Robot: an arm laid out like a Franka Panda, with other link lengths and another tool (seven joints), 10 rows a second.
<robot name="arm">
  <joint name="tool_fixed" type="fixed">
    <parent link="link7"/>
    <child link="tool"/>
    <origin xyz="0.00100 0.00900 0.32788" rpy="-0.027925 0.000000 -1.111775"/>
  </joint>
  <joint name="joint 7" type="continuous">
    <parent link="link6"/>
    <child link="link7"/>
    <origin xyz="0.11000 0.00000 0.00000" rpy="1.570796 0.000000 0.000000"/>
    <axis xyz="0 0 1"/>
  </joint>
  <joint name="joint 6" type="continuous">
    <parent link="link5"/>
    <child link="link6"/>
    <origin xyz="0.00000 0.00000 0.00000" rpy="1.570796 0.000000 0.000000"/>
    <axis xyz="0 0 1"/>
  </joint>
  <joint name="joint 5" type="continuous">
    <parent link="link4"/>
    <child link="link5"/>
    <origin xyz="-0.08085 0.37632 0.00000" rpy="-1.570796 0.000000 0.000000"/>
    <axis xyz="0 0 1"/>
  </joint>
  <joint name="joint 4" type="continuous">
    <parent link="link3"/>
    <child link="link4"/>
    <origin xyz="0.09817 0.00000 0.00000" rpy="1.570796 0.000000 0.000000"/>
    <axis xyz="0 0 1"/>
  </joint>
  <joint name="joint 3" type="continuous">
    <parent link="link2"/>
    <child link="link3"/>
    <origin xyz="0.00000 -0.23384 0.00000" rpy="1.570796 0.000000 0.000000"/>
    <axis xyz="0 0 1"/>
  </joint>
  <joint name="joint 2" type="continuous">
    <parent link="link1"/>
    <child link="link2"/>
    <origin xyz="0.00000 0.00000 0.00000" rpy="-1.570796 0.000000 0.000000"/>
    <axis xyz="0 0 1"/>
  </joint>
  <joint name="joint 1" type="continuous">
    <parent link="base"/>
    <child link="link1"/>
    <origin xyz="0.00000 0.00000 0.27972"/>
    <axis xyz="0 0 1"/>
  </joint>
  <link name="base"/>
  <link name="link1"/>
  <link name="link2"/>
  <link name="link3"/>
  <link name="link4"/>
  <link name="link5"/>
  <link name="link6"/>
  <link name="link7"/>
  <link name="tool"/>
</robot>
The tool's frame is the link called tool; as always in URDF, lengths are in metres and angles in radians. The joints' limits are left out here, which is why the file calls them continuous.
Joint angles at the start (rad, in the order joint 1, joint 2, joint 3, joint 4, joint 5, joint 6, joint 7):
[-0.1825 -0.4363 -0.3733 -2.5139 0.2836 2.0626 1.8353]
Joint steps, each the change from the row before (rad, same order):
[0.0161 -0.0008 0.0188 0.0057 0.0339 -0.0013 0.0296]
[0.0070 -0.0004 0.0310 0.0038 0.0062 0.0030 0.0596]
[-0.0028 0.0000 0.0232 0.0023 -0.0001 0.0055 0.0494]
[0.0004 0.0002 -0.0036 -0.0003 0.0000 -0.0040 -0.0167]
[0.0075 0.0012 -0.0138 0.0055 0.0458 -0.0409 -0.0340]
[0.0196 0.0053 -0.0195 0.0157 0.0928 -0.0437 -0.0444]
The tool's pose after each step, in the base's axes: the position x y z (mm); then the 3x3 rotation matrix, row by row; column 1 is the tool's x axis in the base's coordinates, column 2 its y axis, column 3 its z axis. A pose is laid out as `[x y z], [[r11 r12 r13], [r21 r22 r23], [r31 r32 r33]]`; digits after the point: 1 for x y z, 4 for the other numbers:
[453.2 -124.6 108.0], [[0.2046 -0.9661 0.1573], [-0.9204 -0.1351 0.3669], [-0.3332 -0.2198 -0.9169]]
[460.4 -111.0 111.5], [[0.1770 -0.9725 0.1513], [-0.9252 -0.1119 0.3627], [-0.3358 -0.2042 -0.9196]]
[464.6 -105.7 113.4], [[0.1452 -0.9780 0.1497], [-0.9316 -0.0842 0.3537], [-0.3333 -0.1908 -0.9233]]
[463.1 -105.9 112.8], [[0.1592 -0.9762 0.1472], [-0.9291 -0.0978 0.3566], [-0.3337 -0.1935 -0.9226]]
[459.9 -91.5 116.6], [[0.1782 -0.9738 0.1414], [-0.9053 -0.1059 0.4113], [-0.3856 -0.2014 -0.9004]]
[466.8 -66.9 130.2], [[0.2037 -0.9658 0.1606], [-0.8626 -0.0995 0.4961], [-0.4631 -0.2396 -0.8533]]

